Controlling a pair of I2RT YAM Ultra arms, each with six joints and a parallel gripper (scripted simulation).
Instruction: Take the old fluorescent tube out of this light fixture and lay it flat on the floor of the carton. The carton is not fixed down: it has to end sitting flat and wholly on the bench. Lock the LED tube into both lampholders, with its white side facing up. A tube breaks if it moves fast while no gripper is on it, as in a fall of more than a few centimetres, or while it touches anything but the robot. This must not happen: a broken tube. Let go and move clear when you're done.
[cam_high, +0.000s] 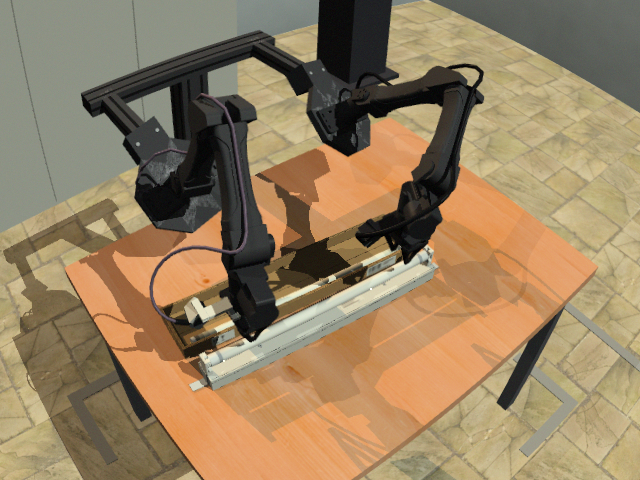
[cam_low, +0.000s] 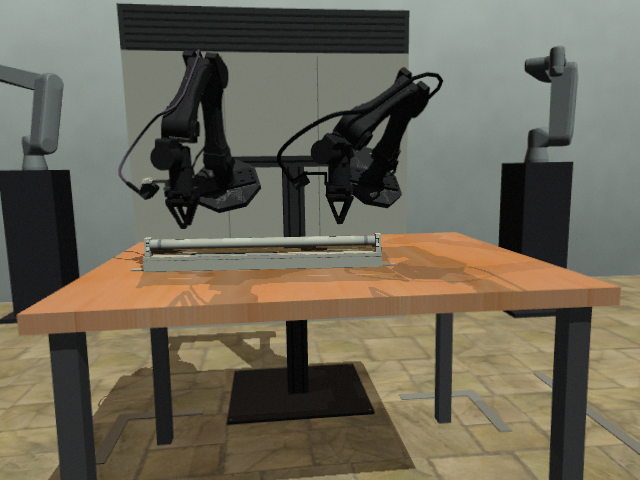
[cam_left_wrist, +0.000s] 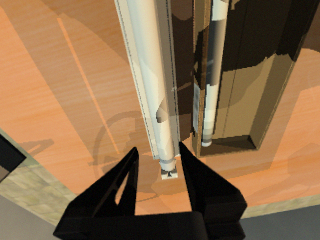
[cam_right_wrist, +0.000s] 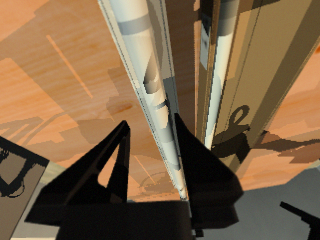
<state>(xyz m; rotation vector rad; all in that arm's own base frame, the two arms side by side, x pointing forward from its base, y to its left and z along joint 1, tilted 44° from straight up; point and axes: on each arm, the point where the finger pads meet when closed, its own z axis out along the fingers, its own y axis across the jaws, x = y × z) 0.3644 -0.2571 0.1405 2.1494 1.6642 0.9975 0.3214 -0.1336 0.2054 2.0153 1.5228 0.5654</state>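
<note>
My right gripper is now 200 mm to the right of the light fixture, 70 mm above it and 10 mm short of it.
The light fixture lies 2 cm behind my left hand, 20 cm to the right of it and 7 cm below it.
</note>
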